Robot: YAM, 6 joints.
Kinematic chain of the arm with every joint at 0, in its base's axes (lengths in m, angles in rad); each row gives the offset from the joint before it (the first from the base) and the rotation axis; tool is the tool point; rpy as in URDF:
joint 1: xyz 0 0 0.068 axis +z
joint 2: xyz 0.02 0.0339 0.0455 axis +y
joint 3: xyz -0.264 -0.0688 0 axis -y
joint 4: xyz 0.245 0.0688 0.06 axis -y
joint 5: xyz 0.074 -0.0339 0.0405 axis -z
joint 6: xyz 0.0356 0 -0.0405 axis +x
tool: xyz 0 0 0 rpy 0 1.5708 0
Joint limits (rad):
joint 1: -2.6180..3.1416
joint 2: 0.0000..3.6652
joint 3: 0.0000..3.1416
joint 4: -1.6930..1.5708
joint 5: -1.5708..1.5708
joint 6: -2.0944..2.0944
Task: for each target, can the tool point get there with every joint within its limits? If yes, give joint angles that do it. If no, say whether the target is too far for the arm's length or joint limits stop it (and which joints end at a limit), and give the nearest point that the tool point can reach.
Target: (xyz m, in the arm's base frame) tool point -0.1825 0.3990 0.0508
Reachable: yes | joints 1.9972 2.5236 1.8376 -1.1056 -0.0304 -0.7704
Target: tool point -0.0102 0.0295 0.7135
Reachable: yes | joints -1.6125 1.1802 2.3369 0.3419 0.3266 1.6700
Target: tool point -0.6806 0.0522 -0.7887
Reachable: no: too far | nearest point -0.4250 0.0326 -0.3337 | short by 0.522 m
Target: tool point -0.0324 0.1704 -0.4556
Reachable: no: joint limits stop it (at a limit: joint 2) | nearest point -0.0350 0.1840 -0.3751 | short by 0.082 m
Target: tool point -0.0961 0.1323 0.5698
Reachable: yes | joints 2.3351 1.2967 2.1574 -1.0857 0.6731 -1.2140
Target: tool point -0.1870 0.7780 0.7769
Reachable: no: too far | nearest point -0.1161 0.4830 0.5189 | short by 0.398 m
